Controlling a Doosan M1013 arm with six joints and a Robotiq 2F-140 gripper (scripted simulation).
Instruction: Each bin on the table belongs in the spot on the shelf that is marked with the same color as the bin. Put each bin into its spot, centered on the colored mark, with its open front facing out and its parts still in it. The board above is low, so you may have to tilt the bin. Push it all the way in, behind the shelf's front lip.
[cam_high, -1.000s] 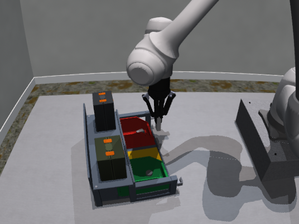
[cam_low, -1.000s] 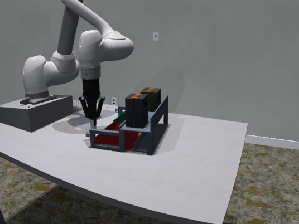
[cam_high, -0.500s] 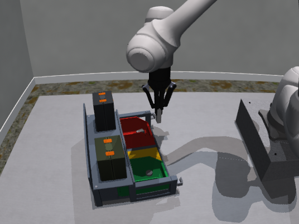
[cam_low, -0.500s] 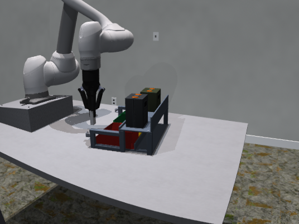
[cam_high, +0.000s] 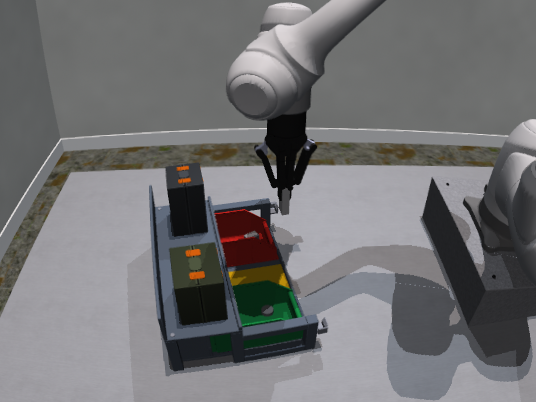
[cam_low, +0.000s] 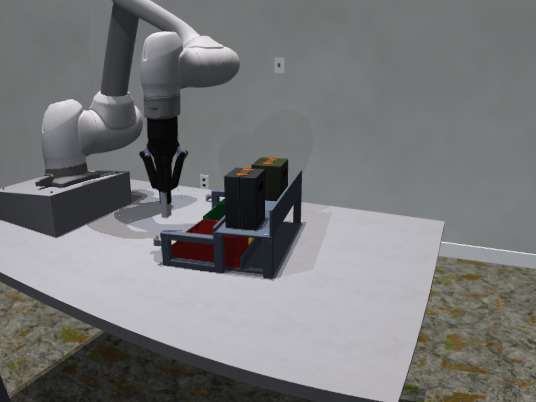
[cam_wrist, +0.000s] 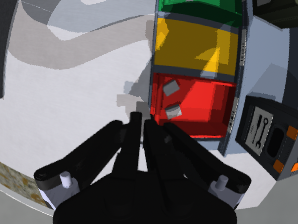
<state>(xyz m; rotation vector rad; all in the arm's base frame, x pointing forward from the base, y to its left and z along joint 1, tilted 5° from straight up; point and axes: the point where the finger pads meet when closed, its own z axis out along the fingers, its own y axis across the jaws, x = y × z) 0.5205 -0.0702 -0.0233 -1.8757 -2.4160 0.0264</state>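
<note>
The red bin lies 110 mm ahead of my hand, 30 mm to the left of it and 90 mm below it. Round my hand: green bin: 50 mm ahead, 250 mm to the left, 90 mm below.
</note>
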